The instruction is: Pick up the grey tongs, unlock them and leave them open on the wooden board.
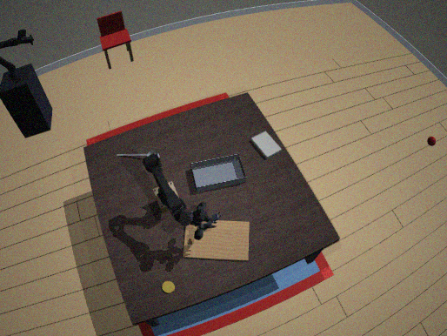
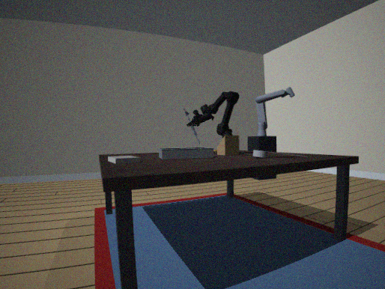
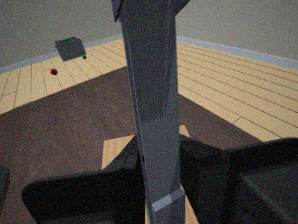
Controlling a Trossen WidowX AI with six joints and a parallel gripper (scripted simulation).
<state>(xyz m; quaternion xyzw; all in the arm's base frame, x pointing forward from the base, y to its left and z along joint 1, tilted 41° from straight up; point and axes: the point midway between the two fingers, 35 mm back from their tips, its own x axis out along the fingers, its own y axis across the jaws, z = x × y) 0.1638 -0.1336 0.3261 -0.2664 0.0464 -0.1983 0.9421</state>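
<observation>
My gripper tip is now 22 cm above the wooden board. The rest, counted from my gripper tip: yellow disc (33 cm behind, 22 cm below, 20 cm to the right); grey roasting tin (42 cm to the left, 20 cm below, 13 cm ahead); white block (55 cm to the left, 50 cm ahead, 21 cm below).
</observation>
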